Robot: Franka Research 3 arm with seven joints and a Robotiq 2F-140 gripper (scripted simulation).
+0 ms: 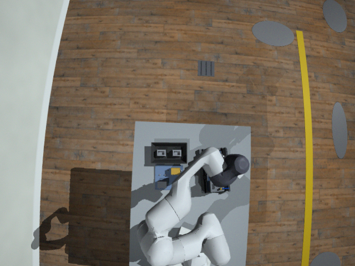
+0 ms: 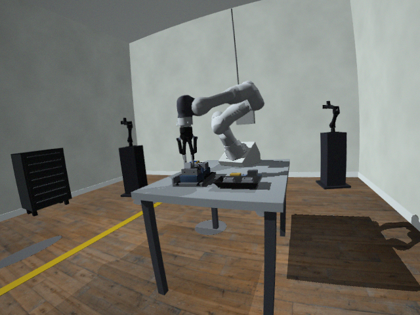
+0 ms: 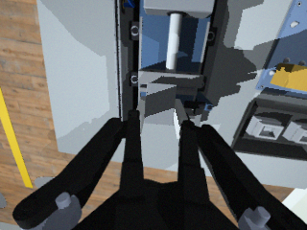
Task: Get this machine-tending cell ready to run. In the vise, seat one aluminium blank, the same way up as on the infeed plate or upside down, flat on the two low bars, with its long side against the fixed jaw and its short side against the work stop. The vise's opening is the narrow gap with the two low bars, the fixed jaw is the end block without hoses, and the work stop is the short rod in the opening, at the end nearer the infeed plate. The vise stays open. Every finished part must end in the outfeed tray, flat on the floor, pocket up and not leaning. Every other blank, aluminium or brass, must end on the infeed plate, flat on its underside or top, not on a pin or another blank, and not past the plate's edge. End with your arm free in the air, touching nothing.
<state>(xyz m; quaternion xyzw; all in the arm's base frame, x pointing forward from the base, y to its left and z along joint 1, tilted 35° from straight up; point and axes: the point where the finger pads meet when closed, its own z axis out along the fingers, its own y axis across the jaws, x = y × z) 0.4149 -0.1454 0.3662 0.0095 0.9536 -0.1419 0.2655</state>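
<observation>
My hand is 10 cm above the vise, 7 cm past it and 2 cm to the right of it. From my hand the other things lie so: brass blank 28 cm to the left, 12 cm below, 2 cm behind.
</observation>
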